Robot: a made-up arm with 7 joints.
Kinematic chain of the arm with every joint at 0, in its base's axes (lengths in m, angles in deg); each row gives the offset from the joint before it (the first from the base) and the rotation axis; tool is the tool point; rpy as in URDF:
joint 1: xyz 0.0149 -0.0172 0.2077 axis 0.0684 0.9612 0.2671
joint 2: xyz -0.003 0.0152 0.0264 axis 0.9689 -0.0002 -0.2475
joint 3: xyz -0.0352 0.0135 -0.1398 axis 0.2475 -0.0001 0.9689
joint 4: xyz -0.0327 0.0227 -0.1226 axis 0.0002 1 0
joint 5: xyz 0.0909 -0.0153 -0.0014 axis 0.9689 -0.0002 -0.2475
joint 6: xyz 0.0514 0.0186 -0.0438 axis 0.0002 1 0
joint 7: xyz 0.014 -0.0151 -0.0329 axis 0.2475 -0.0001 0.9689
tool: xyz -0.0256 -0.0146 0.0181 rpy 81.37 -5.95 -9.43
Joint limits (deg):
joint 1: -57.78..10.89
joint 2: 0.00..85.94
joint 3: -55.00..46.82
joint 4: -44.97..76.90
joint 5: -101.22..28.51
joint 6: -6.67..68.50
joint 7: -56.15..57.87
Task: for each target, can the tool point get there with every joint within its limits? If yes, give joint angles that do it. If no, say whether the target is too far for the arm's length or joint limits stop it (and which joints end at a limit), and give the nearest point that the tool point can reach.
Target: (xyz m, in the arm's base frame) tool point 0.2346 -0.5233 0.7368
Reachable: no: too far | nearest point 0.1869 -0.1214 0.1661 | short by 0.700 m
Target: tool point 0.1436 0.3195 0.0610
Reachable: yes | joints -21.01 71.00 -18.43 57.84 -81.92 21.92 25.58
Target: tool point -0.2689 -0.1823 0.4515
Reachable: no: joint limits stop it (at a limit: joint 1, joint 2, joint 3, joint 4, joint 7) | nearest point -0.0301 -0.0697 0.1195 | short by 0.424 m
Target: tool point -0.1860 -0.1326 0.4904
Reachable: no: joint limits stop it (at a limit: joint 1, joint 2, joint 3, joint 5, joint 6, joint 7) | nearest point 0.0548 0.1040 0.3185 | short by 0.379 m
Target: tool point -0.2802 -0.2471 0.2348
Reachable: no: joint limits stop it (at a limit: joint 1, joint 2, joint 3, joint 4, joint 7) | nearest point -0.0380 -0.0874 0.0996 | short by 0.320 m
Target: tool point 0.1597 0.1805 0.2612
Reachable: yes | joints -47.67 75.29 12.63 -26.75 -60.02 40.55 -28.85
